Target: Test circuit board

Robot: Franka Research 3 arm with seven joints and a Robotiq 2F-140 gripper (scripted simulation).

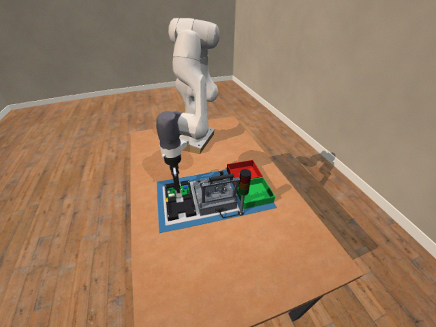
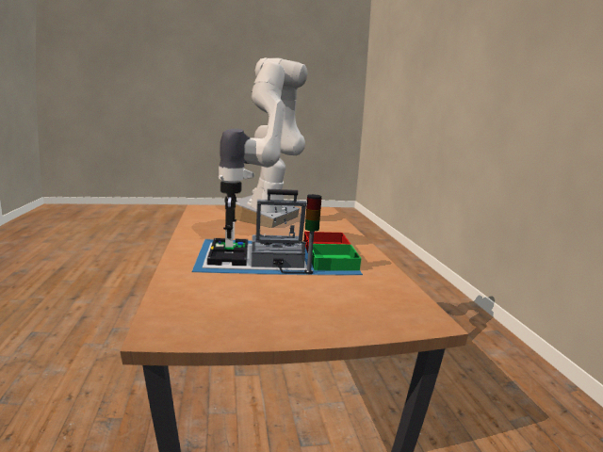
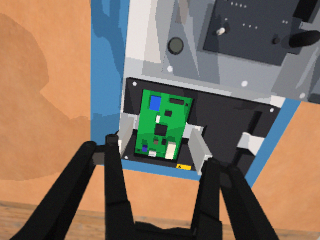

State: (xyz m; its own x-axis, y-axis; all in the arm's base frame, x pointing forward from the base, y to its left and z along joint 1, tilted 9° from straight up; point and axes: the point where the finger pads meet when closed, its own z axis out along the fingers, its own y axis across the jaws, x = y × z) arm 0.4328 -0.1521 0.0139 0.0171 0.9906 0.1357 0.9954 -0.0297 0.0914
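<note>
The green circuit board is 40 mm below my hand. Also, from my hand: tester lid 190 mm ahead, 170 mm to the left, 130 mm above; then red bin 370 mm to the left, 40 mm below, 40 mm behind; then dark plate 170 mm to the left, 70 mm ahead, 10 mm above.
</note>
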